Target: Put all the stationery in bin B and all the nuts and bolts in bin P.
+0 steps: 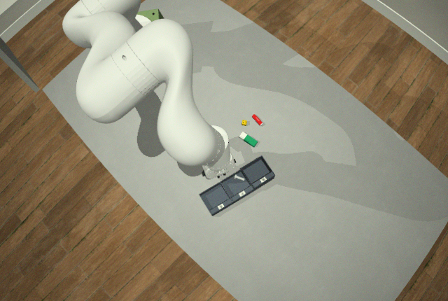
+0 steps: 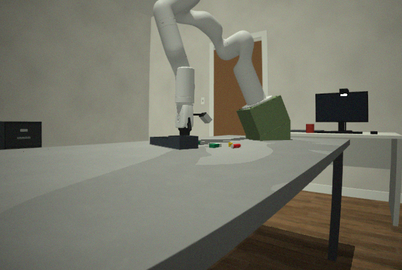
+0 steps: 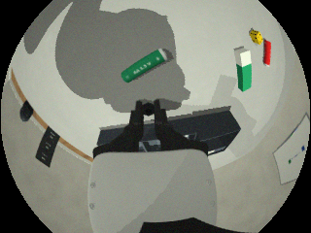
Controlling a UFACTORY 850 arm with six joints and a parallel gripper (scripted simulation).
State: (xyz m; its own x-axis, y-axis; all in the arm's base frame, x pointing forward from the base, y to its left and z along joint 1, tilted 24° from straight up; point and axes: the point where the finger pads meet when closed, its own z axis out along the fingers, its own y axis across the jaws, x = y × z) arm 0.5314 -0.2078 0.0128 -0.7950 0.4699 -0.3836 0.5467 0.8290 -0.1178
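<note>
The dark bin row is 8 cm ahead of my hand and 1 cm to the right of it. Round my hand: white bolt (6 cm ahead, 2 cm to the left, 1 cm below); then green cylinder (5 cm behind, 3 cm to the left, 2 cm below); then black nut (2 cm below).
</note>
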